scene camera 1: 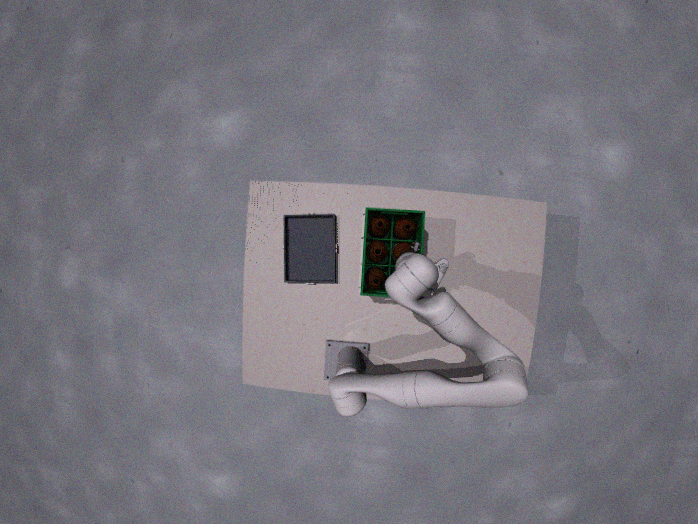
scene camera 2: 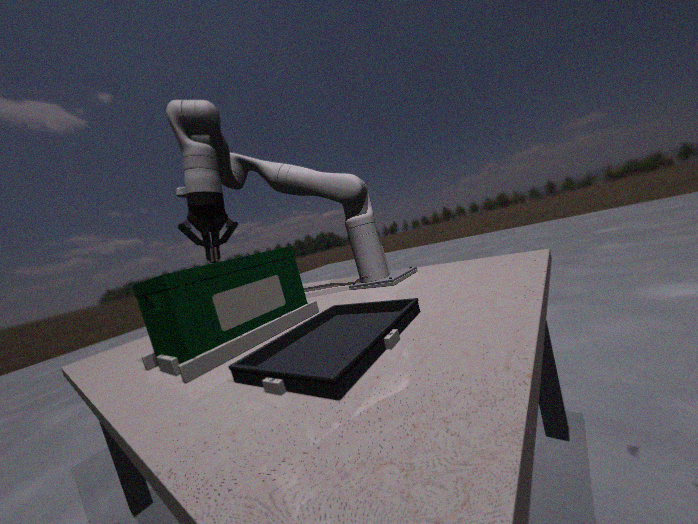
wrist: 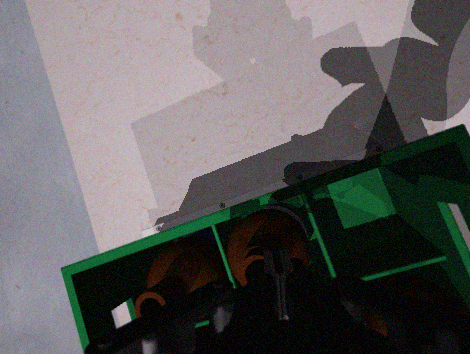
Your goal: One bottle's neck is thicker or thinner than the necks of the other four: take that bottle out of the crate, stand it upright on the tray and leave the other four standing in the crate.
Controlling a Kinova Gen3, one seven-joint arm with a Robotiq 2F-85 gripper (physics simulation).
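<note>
A green crate stands on the table with brown bottles in its cells. From above I see bottles at the back left, at the back right and in the front left cell; the arm's wrist covers part of the right column. My gripper is shut with nothing between the fingers. It hangs just above the crate's rim, over a brown bottle. Another bottle stands in the cell beside it. The dark tray lies empty beside the crate.
The pale stone table carries the arm's base near one edge. White stop blocks hold the crate and the tray in place. One crate cell near the gripper holds no bottle.
</note>
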